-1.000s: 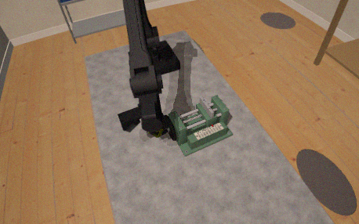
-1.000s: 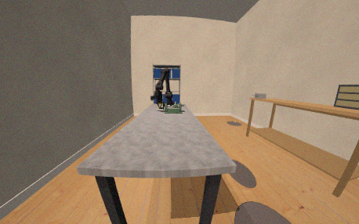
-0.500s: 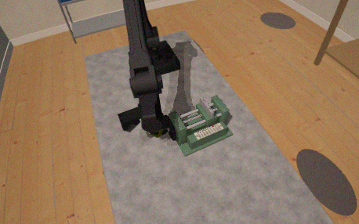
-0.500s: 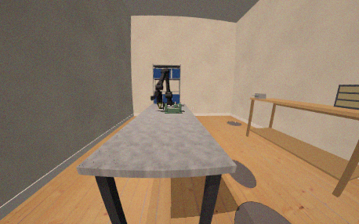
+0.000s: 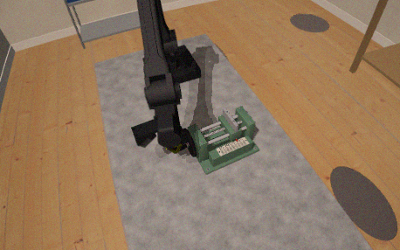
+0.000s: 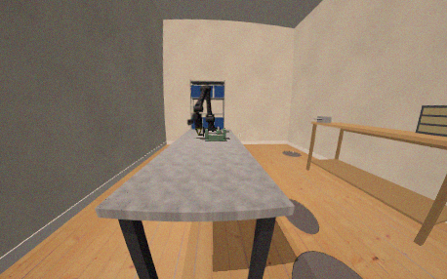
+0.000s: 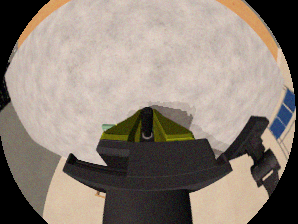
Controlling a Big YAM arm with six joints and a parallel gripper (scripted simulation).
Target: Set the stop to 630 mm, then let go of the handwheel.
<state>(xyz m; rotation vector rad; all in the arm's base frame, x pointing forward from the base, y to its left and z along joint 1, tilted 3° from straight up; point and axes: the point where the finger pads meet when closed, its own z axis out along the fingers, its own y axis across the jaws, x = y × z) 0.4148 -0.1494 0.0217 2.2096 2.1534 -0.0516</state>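
Now: the black handwheel 30 mm to the left of my hand. Round my hand: grey stop block: 190 mm to the left, 40 mm above, 30 mm ahead.
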